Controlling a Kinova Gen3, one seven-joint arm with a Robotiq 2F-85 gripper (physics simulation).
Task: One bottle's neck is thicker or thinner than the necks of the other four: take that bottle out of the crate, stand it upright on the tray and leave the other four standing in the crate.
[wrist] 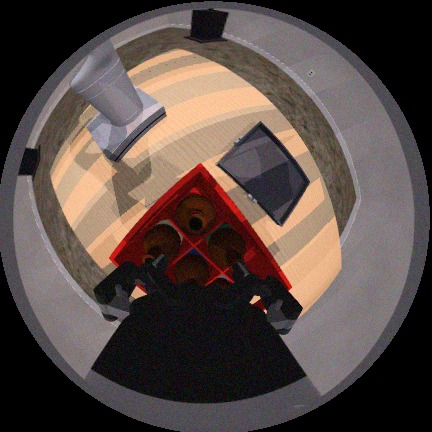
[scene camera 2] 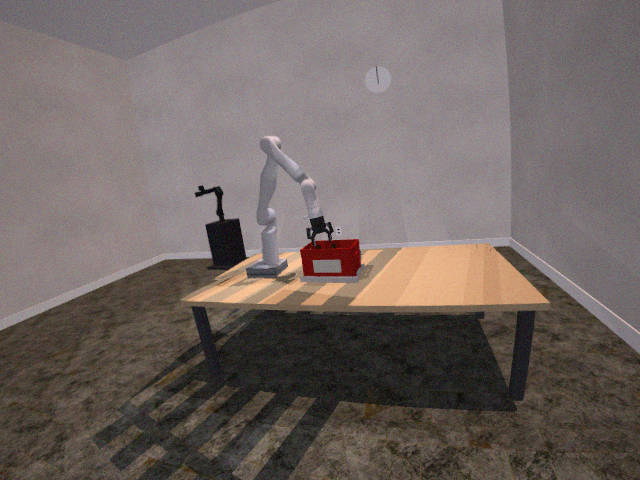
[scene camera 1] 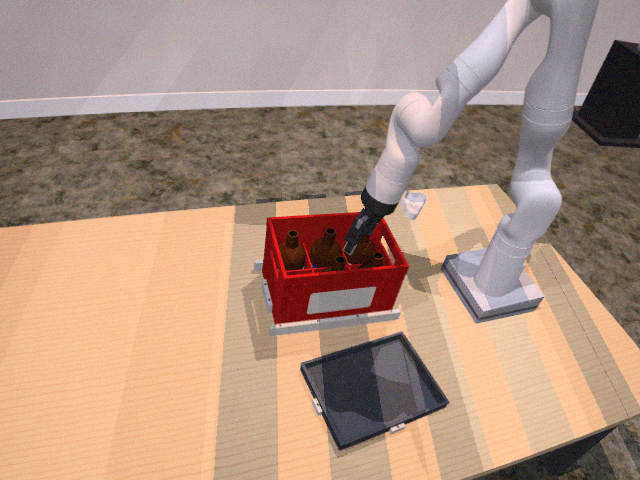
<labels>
same spot on red crate: [wrist: 259, 260] = [scene camera 1: 277, 314]
</labels>
